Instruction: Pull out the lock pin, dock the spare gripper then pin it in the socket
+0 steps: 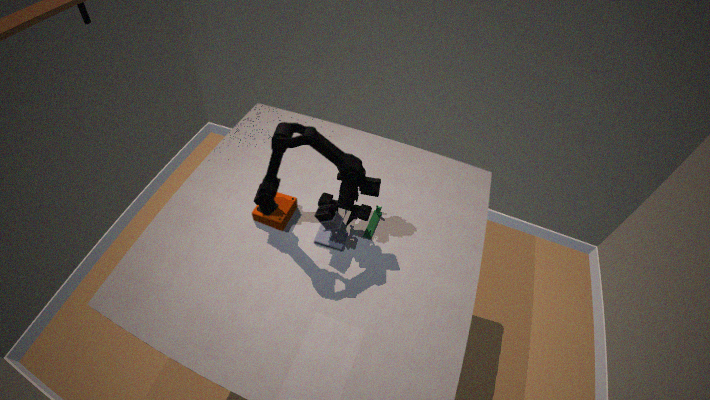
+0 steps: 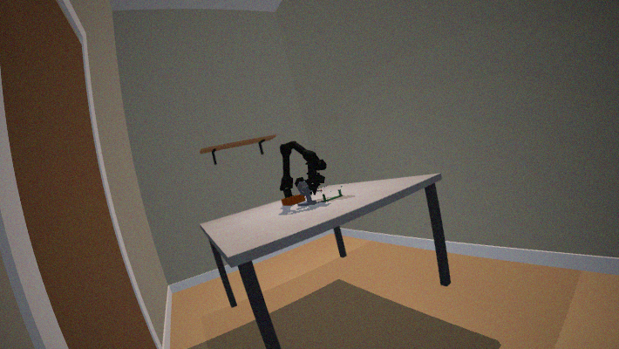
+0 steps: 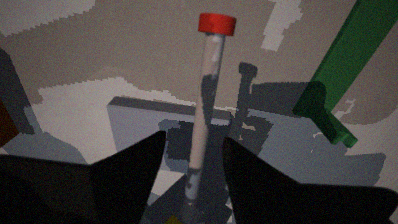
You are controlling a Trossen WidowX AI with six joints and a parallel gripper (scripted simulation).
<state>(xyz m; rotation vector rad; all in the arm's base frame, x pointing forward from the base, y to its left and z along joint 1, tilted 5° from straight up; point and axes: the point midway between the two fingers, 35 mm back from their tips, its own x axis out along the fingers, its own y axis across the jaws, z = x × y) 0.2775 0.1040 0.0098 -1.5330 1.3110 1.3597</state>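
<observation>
The mount is 40 mm to the right of my gripper tip. Round my gripper tip: green pin rest 100 mm to the left, 90 mm ahead, 30 mm below; spare gripper 70 mm above, 50 mm to the right, 10 mm behind.
</observation>
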